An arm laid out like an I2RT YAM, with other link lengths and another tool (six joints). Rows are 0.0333 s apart.
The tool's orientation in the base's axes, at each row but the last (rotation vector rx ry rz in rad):
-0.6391 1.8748 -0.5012
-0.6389 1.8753 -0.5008
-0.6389 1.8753 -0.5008
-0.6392 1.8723 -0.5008
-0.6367 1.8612 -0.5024
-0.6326 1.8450 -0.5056
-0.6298 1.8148 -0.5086
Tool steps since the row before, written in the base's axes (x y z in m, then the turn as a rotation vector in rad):
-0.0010 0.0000 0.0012 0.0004 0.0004 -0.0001
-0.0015 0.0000 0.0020 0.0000 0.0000 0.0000
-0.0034 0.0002 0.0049 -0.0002 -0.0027 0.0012
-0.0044 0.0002 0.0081 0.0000 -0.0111 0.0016
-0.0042 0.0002 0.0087 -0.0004 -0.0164 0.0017
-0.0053 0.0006 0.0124 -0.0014 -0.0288 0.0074
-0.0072 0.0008 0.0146 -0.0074 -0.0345 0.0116
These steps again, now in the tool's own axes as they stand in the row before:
-0.0005 -0.0005 -0.0014 -0.0003 0.0003 0.0004
-0.0009 -0.0009 -0.0021 0.0000 0.0000 0.0000
-0.0025 -0.0021 -0.0050 0.0009 -0.0028 -0.0005
-0.0045 -0.0039 -0.0071 0.0059 -0.0095 -0.0001
-0.0050 -0.0043 -0.0070 0.0094 -0.0136 -0.0002
-0.0077 -0.0061 -0.0092 0.0135 -0.0264 -0.0025
-0.0091 -0.0072 -0.0114 0.0157 -0.0324 -0.0093

